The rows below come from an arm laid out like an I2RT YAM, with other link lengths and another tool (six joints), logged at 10 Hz.
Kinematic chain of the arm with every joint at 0, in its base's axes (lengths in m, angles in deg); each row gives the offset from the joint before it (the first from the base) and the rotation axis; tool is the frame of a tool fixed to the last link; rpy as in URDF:
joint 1: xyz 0 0 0.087 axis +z
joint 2: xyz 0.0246 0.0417 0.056 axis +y
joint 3: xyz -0.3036 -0.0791 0 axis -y
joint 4: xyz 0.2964 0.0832 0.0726 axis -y
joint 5: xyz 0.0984 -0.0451 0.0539 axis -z
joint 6: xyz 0.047 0 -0.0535 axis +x
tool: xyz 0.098 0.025 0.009 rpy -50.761 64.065 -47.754
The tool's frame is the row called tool.
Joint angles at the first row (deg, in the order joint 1, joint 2, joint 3, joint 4, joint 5, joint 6):
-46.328, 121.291, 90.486, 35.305, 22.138, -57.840
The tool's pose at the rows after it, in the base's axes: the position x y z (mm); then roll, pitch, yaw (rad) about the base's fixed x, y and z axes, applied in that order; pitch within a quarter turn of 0, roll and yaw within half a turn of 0:
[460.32, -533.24, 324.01, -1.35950, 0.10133, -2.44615]
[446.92, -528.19, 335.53, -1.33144, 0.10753, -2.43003]
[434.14, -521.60, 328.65, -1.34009, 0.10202, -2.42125]
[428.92, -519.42, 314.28, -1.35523, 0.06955, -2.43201]
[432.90, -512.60, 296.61, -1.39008, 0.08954, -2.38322]
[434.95, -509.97, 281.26, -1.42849, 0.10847, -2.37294]
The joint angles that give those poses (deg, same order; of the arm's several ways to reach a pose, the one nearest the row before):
-46.230, 120.439, 86.245, 44.747, 22.088, -64.979
-47.069, 117.829, 83.351, 46.422, 20.577, -64.361
-47.746, 115.700, 79.189, 47.970, 19.309, -64.410
-47.891, 115.800, 76.732, 50.284, 19.336, -66.406
-47.871, 115.645, 74.863, 49.476, 16.645, -64.685
-47.736, 115.831, 74.086, 47.896, 16.112, -63.535

